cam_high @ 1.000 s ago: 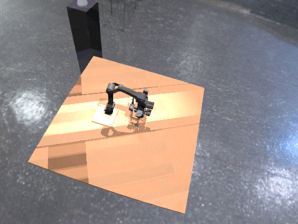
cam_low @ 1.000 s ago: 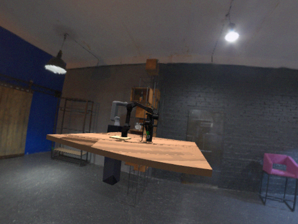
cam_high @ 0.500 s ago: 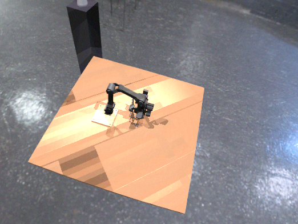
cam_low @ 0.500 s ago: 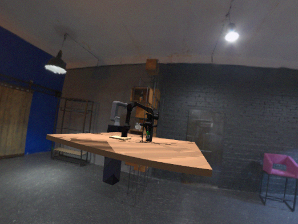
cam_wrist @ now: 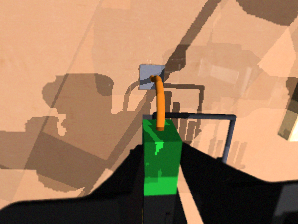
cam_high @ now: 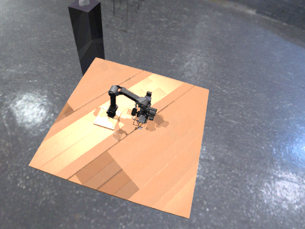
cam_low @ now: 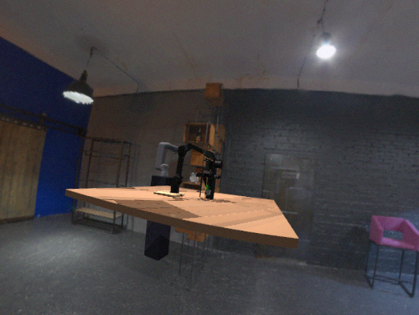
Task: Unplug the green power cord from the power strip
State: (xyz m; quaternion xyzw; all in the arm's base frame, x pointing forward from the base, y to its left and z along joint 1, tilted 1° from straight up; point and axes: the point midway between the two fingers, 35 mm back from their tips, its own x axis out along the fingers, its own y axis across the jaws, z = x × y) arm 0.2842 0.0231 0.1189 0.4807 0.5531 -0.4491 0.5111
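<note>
My gripper tip is now 3 cm to the right of the green plug and 1 cm past it.
</note>
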